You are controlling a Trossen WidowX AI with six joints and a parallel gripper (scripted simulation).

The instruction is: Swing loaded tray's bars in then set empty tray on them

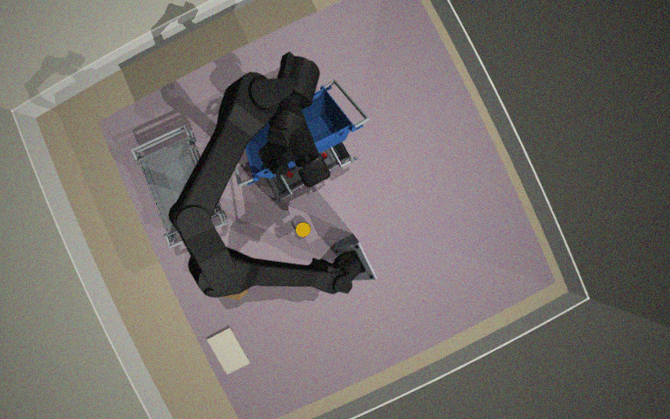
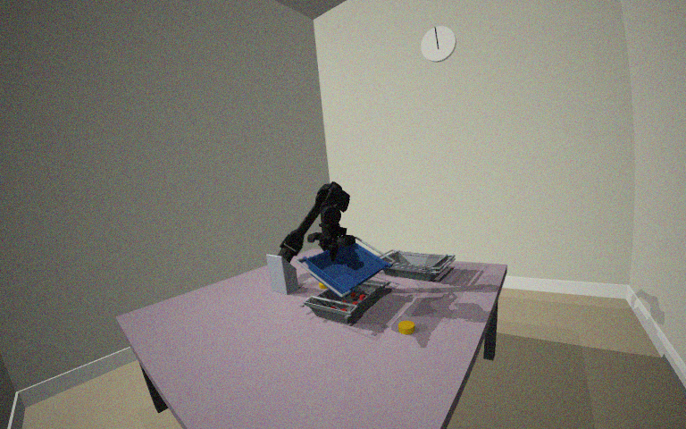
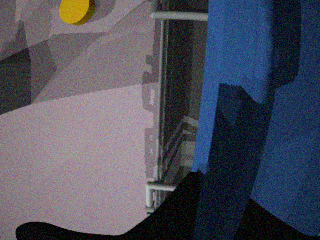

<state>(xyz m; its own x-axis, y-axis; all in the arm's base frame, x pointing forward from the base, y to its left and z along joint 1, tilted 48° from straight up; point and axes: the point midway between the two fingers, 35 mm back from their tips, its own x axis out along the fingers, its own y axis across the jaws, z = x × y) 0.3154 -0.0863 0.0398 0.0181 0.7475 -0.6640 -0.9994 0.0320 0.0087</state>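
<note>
Right now my gripper tip is 8 cm short of the blue tray and 1 cm above it. Round my gripper tip: white pad: 59 cm to the left, 43 cm behind, 18 cm below; then cardboard box: 44 cm to the left, 20 cm behind, 15 cm below.
</note>
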